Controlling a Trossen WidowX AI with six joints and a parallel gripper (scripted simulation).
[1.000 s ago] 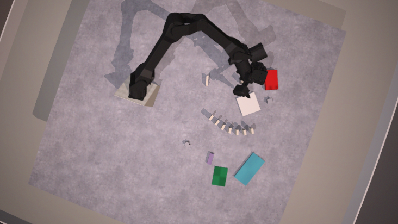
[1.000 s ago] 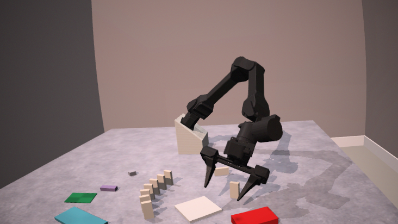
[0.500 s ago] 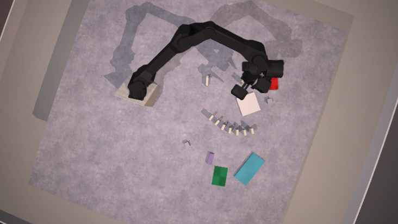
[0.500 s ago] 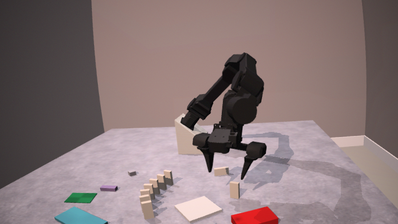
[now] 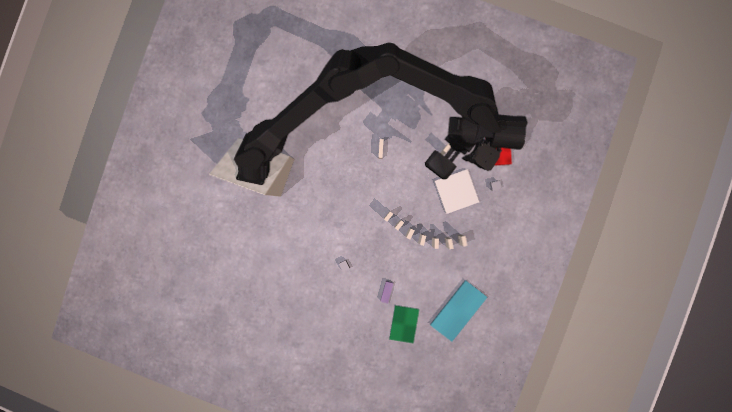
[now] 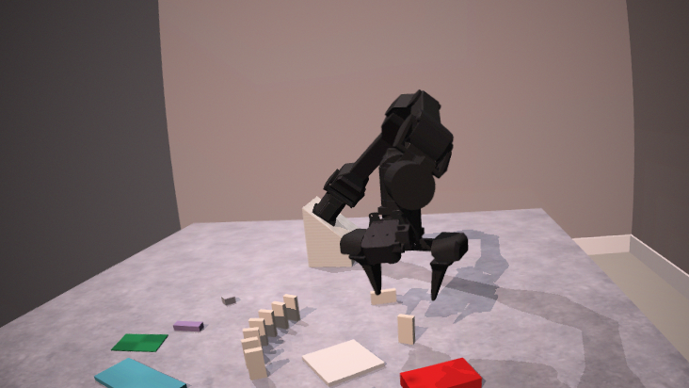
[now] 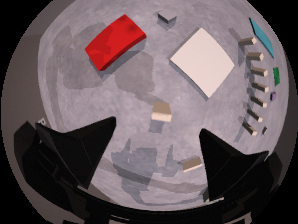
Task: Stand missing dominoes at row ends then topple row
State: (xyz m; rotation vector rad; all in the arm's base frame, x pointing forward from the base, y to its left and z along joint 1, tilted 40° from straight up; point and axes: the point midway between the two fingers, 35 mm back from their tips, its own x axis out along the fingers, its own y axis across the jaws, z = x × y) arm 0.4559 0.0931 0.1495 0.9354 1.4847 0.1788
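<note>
The white flat tile is 100 mm to the right of my gripper tip, 80 mm below it and 50 mm ahead of it. The rest, counted from my gripper tip: purple block 400 mm to the right, 80 mm below, 80 mm behind; then teal tile 410 mm to the right, 120 mm ahead, 80 mm below; then red block 130 mm ahead, 70 mm below, 40 mm to the left.
</note>
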